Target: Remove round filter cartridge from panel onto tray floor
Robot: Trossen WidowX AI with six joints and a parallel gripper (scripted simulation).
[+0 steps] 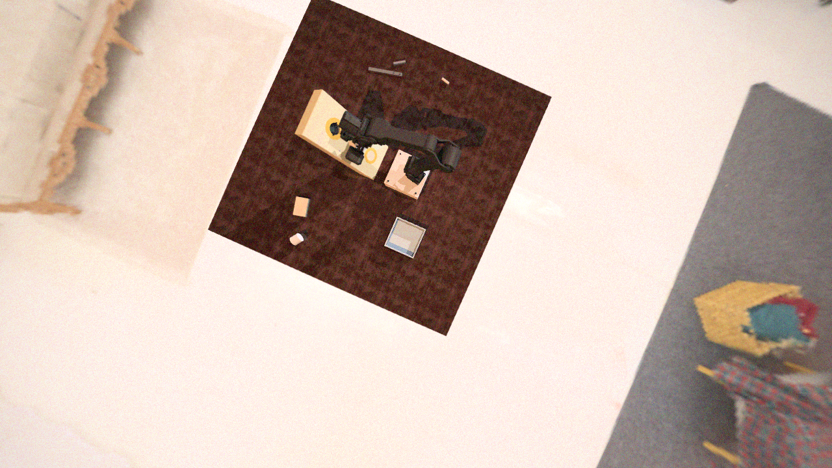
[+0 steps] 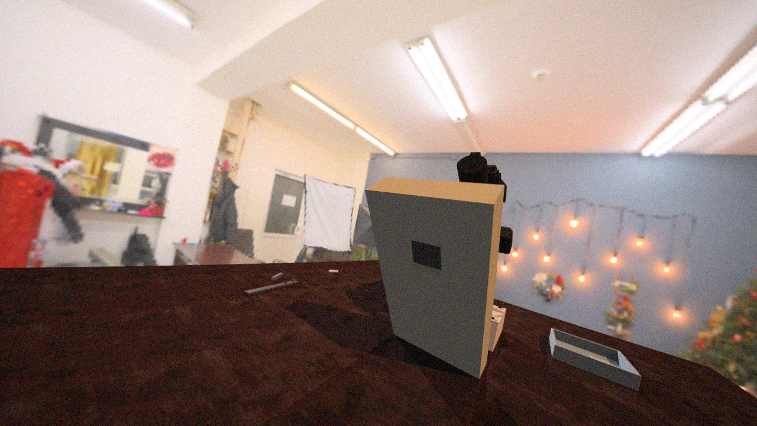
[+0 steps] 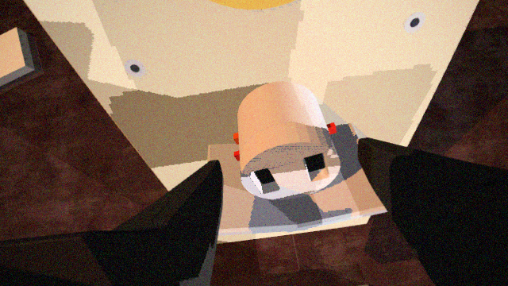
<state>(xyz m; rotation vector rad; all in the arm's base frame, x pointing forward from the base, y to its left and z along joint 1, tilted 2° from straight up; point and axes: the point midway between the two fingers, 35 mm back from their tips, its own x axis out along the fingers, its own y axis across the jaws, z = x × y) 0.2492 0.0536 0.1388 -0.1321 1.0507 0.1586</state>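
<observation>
My gripper tip is 10 mm short of the round filter cartridge and 10 mm above it. Round my gripper tip: small peg 530 mm to the right, 170 mm below, 100 mm behind; then service panel 50 mm ahead, 30 mm below, 10 mm to the left; then grey tray 390 mm behind, 210 mm to the left, 170 mm below.
</observation>
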